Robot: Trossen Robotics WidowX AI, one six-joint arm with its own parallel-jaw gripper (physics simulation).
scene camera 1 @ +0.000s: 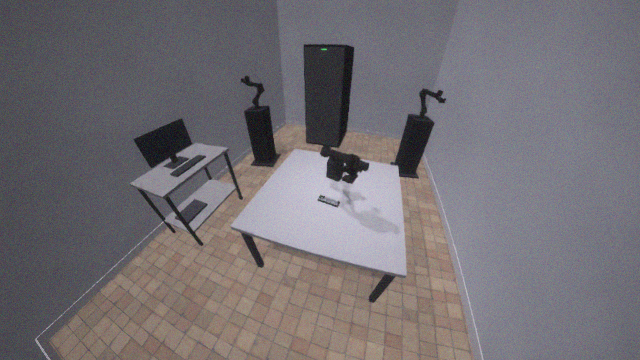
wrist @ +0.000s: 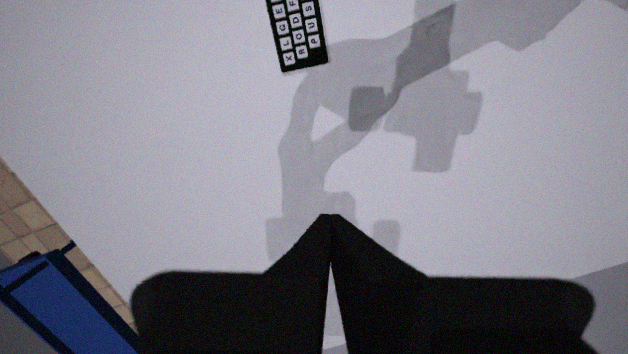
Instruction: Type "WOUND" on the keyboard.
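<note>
A small black keyboard with white keys lies flat on the white table. In the wrist view part of it shows at the top edge, its letters turned sideways. Keys that read U and D show there; the W and N keys do not show in that view. My gripper is shut and empty, its fingertips meeting above the table, apart from the keyboard. In the scene view my dark arm is over the table behind the keyboard; its fingers are too small to tell.
Arm shadows fall across the table beside the keyboard. A blue object shows beyond the table edge at the wrist view's lower left. A desk with a monitor and a larger keyboard stands left; a tall black cabinet stands behind.
</note>
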